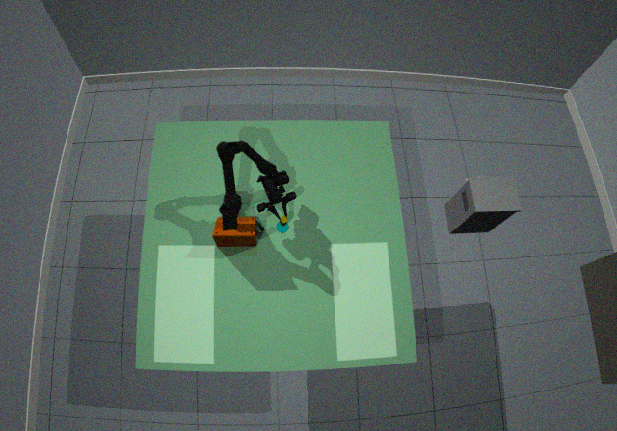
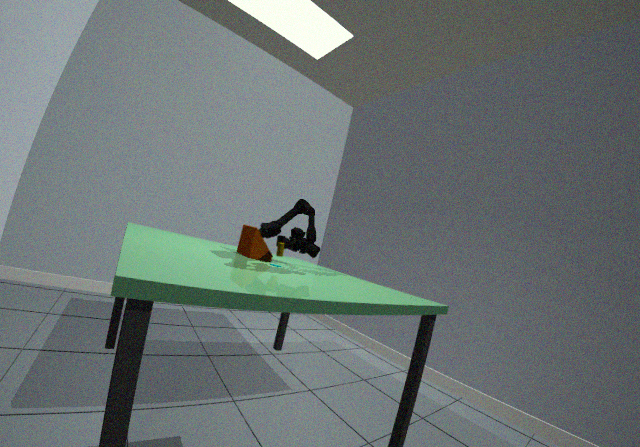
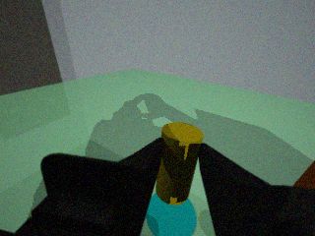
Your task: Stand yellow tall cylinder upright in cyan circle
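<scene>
My gripper tip is 11 cm above the cyan circle. From my gripper tip the other things lie so: yellow cylinder (2 cm below).
</scene>
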